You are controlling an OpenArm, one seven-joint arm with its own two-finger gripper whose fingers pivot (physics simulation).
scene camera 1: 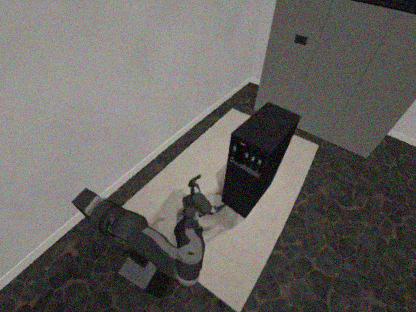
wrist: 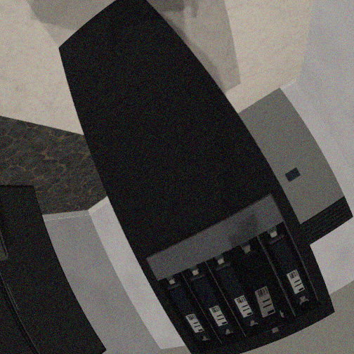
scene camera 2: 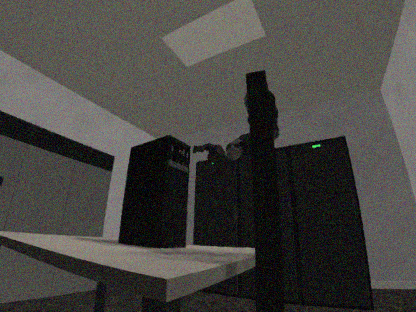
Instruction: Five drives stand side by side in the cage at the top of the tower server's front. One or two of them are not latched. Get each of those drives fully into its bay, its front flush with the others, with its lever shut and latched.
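Observation:
The black tower server (scene camera 1: pixel 240 186) (scene camera 2: pixel 152 200) (wrist: pixel 165 135) stands upright, its drive cage at the top of its front. In the wrist view, which is upside down, five drives stand side by side. The fourth drive from the left (wrist: pixel 265 301) looks different: its label is larger and greyer and its front darker, seemingly nearer the camera; its lever's state is unclear. The others (wrist: pixel 195 323) (wrist: pixel 219 315) (wrist: pixel 244 306) (wrist: pixel 296 281) look alike and in line. My gripper (scene camera 1: pixel 207 193) (scene camera 2: pixel 198 149) is open and empty before the tower's front, apart from it; its fingers do not show in the wrist view.
The tower stands on a pale table (scene camera 1: pixel 272 220) (scene camera 2: pixel 150 265). A grey strip (wrist: pixel 210 237) borders the drives. A wall runs along the table's left in scene camera 1, and a grey cabinet (scene camera 1: pixel 335 75) stands behind the tower. Dark racks (scene camera 2: pixel 325 215) show in scene camera 2.

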